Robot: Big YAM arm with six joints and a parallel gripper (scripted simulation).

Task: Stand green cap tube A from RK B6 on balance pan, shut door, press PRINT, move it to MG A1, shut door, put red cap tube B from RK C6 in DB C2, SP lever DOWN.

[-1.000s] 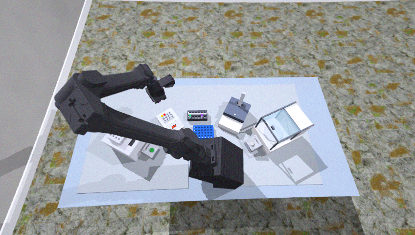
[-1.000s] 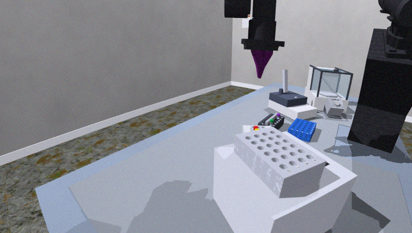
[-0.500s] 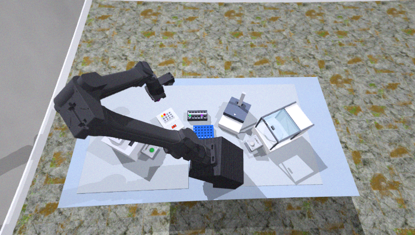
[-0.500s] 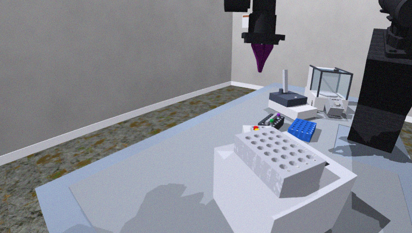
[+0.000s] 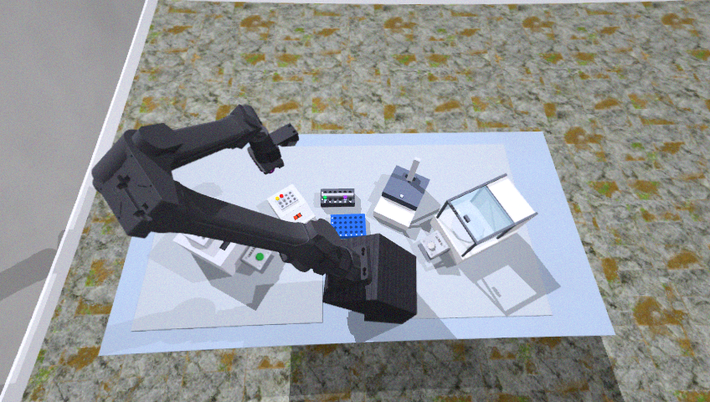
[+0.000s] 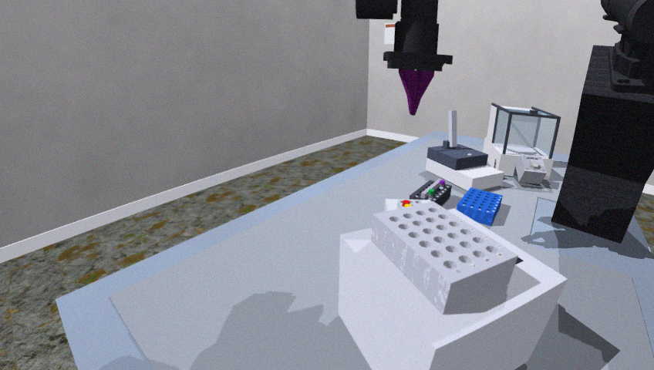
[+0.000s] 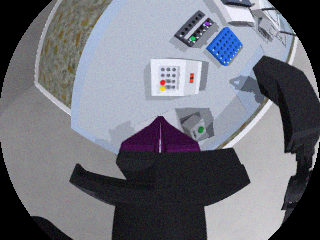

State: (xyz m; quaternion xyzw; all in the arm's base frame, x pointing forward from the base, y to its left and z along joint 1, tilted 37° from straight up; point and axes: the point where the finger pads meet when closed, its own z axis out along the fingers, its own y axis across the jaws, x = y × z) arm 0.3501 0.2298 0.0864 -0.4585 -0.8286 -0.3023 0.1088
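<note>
The SP lever is 6 cm ahead of my hand, 48 cm to the right of it and 11 cm below it. From my hand the other things lie so: blue rack RK (10 cm behind, 24 cm to the right, 24 cm below); then magnet block (2 cm ahead, 21 cm to the right, 23 cm below); then dry block (3 cm behind, 4 cm to the right, 22 cm below).
</note>
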